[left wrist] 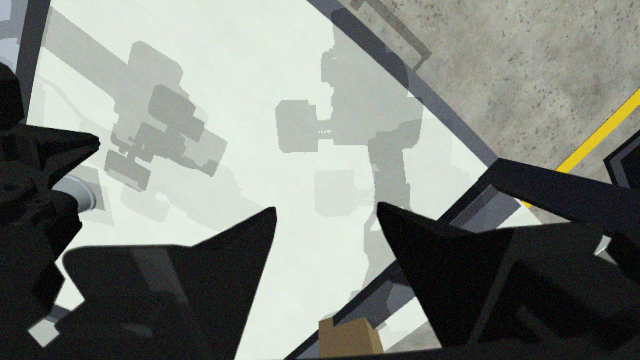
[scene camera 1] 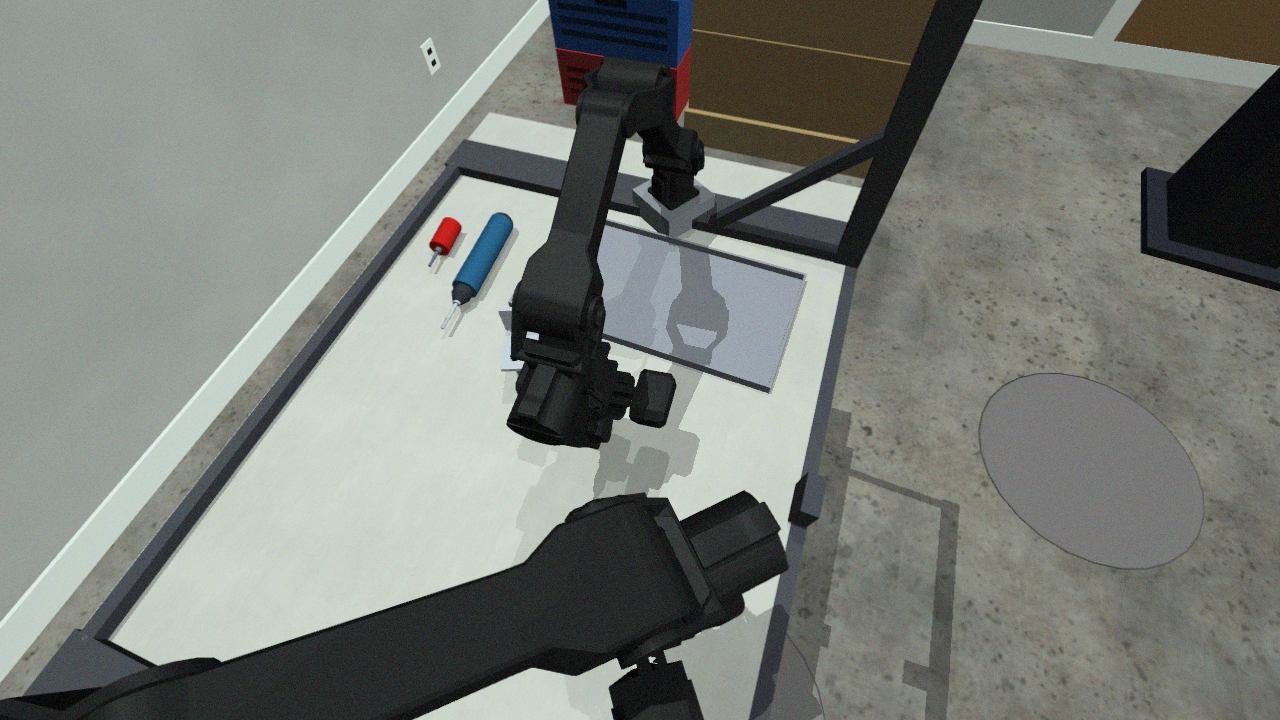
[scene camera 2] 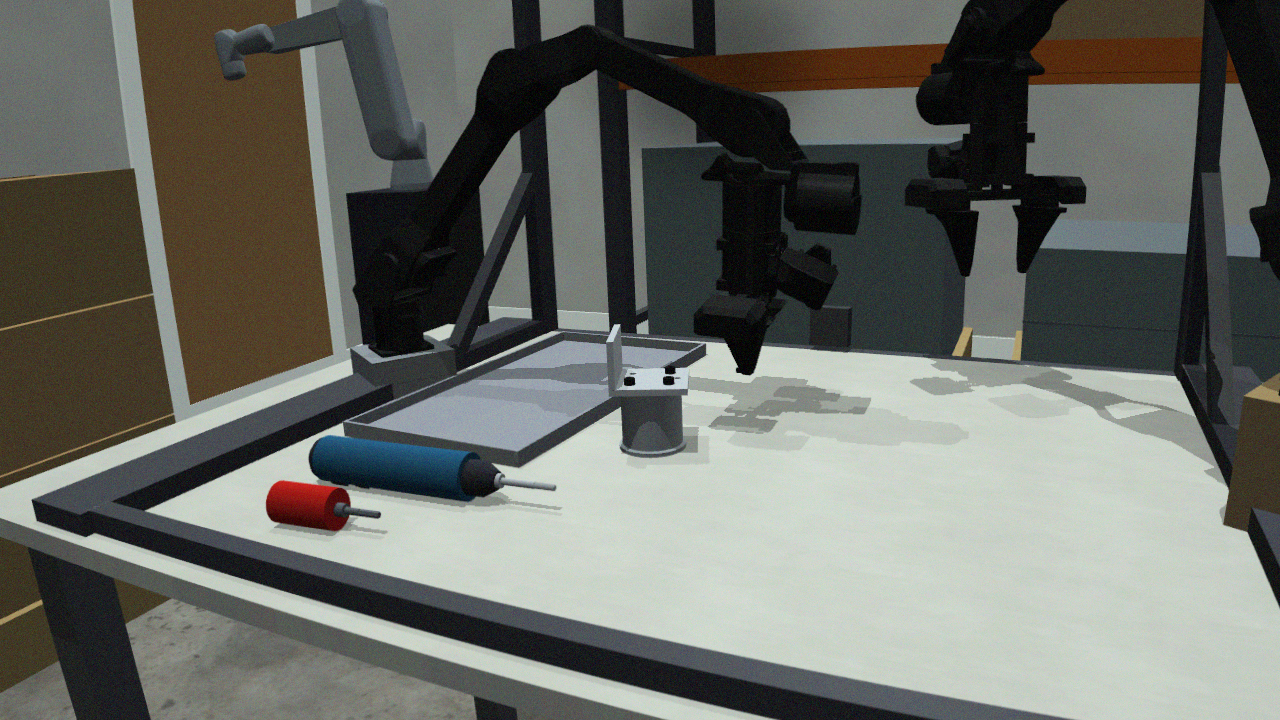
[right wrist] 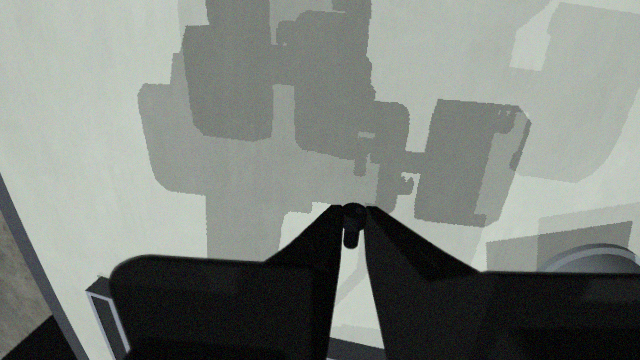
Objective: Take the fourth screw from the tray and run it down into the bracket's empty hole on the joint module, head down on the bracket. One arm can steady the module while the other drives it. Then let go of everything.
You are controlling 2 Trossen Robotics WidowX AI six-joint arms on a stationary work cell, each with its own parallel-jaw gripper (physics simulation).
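Frame: origin at the left arm's base, x ahead, y left, z up, level; metres.
Seen in the pictures: left gripper, fingertip midpoint: (left wrist: 326, 210) (scene camera 2: 993, 274); right gripper, fingertip midpoint: (left wrist: 95, 141) (scene camera 1: 610, 415) (scene camera 2: 748, 372) (right wrist: 352, 216); right arm's base, origin of the base link: (scene camera 1: 673, 192) (scene camera 2: 401, 348).
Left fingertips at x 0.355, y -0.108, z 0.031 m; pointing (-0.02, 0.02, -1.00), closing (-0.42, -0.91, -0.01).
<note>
Offsets run from my left fingertips to a thing's top centre. "pt": to the spot under its first point.
The joint module {0.068 m down, 0.130 m ahead, 0.360 m left} (scene camera 2: 651, 425) (right wrist: 592, 259) stands upright on the table, its bracket (scene camera 2: 646, 388) on top with an upright flange. Black screw heads show on the bracket at three places; a small dark spot near its back left looks like the empty hole. My right gripper (scene camera 2: 745, 369) (right wrist: 352, 216) is shut on a black screw {0.084 m down, 0.153 m ahead, 0.218 m left} (right wrist: 353, 222), beside the module and above the table, to the module's right in scene camera 2. The screw's head is at the fingertips. My left gripper (scene camera 2: 994, 269) (left wrist: 326, 210) is open and empty, higher and farther right there.
The grey tray {0.116 m down, 0.356 m ahead, 0.341 m left} (scene camera 1: 698, 366) (scene camera 2: 429, 445) lies beside the module; no screw shows in its visible part. A blue driver {0.091 m down, 0.165 m ahead, 0.571 m left} (scene camera 1: 486, 253) (scene camera 2: 393, 465) and a red-handled tool {0.098 m down, 0.154 m ahead, 0.661 m left} (scene camera 1: 445, 235) (scene camera 2: 307, 505) lie near the table edge. A cardboard box {pt 0.073 m down, 0.321 m back, 0.158 m left} (scene camera 2: 1257, 456) (left wrist: 347, 337) stands at one side.
</note>
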